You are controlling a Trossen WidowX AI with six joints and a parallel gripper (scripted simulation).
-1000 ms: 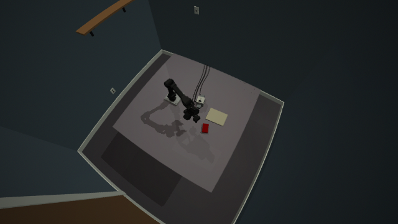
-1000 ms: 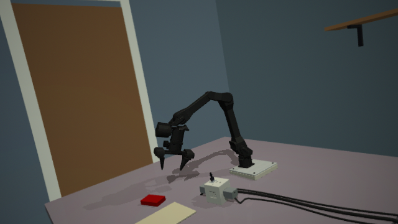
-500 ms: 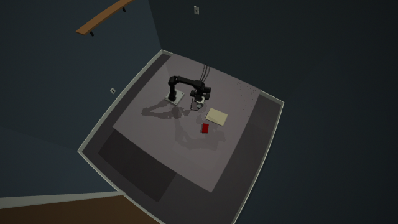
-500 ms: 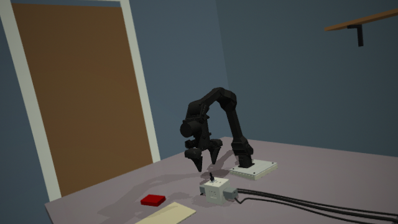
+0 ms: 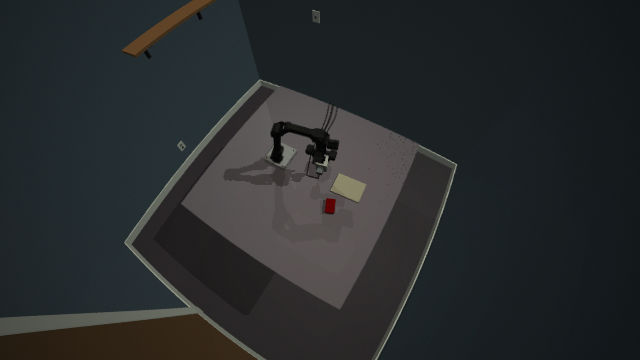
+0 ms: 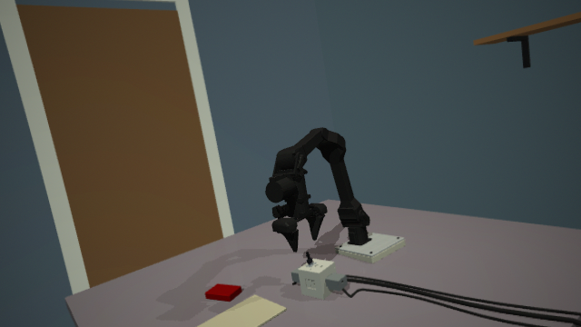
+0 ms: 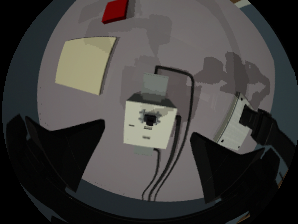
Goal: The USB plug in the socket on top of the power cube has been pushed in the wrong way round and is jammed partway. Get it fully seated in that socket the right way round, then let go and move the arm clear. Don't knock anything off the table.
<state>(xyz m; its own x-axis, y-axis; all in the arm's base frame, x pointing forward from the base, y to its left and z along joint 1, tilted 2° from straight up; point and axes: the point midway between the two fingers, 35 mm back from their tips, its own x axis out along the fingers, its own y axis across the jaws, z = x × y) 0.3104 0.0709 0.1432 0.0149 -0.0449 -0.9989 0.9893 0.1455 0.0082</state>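
Right now the USB plug is 40 mm below my gripper tip. The rest, counted from my gripper tip: red block 160 mm ahead, 220 mm to the right, 120 mm below; then flat beige pad 220 mm ahead, 50 mm to the right, 130 mm below.
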